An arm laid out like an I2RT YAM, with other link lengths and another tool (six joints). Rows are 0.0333 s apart.
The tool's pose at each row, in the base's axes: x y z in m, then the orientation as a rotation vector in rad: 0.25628 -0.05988 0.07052 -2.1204 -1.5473 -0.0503; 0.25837 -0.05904 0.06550 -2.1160 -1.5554 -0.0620; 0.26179 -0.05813 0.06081 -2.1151 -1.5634 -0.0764; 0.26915 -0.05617 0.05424 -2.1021 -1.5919 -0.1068; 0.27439 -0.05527 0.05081 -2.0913 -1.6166 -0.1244; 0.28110 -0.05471 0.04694 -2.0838 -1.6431 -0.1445; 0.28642 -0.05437 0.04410 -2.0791 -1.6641 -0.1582; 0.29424 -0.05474 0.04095 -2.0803 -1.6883 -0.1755; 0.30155 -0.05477 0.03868 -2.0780 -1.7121 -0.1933; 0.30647 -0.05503 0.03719 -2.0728 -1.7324 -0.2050
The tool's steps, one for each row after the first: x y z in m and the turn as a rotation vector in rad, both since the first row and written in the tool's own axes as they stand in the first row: -0.00013 0.00359 0.00417 -0.0049 0.0046 -0.0087; 0.00036 0.00824 0.00773 -0.0136 0.0092 -0.0165; 0.00256 0.01690 0.01233 -0.0285 0.0178 -0.0440; 0.00409 0.02271 0.01432 -0.0382 0.0199 -0.0660; 0.00570 0.03009 0.01616 -0.0523 0.0209 -0.0880; 0.00695 0.03587 0.01738 -0.0634 0.0199 -0.1044; 0.00835 0.04417 0.01791 -0.0817 0.0168 -0.1207; 0.01016 0.05161 0.01796 -0.0977 0.0154 -0.1382; 0.01117 0.05666 0.01785 -0.1077 0.0134 -0.1538
